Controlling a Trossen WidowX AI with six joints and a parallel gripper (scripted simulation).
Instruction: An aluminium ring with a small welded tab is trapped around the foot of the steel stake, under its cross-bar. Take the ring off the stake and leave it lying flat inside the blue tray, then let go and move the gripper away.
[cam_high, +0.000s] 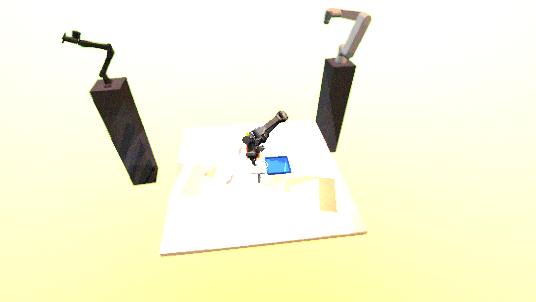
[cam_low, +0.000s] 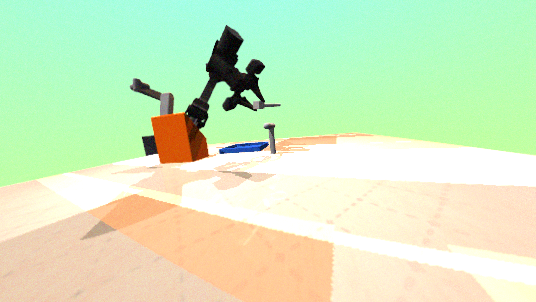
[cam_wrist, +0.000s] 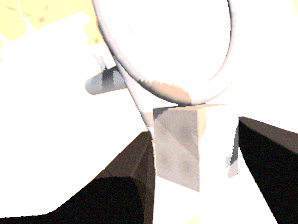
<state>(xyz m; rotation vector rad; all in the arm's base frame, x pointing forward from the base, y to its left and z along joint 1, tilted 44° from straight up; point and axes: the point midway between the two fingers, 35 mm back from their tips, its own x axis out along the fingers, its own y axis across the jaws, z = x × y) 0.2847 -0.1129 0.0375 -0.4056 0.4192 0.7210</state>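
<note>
Right now the aluminium ring is 20 mm ahead of my gripper tip, 40 mm to the left of it and 10 mm above it. The rest, counted from my gripper tip: blue tray (120 mm behind, 210 mm to the left, 160 mm below).
</note>
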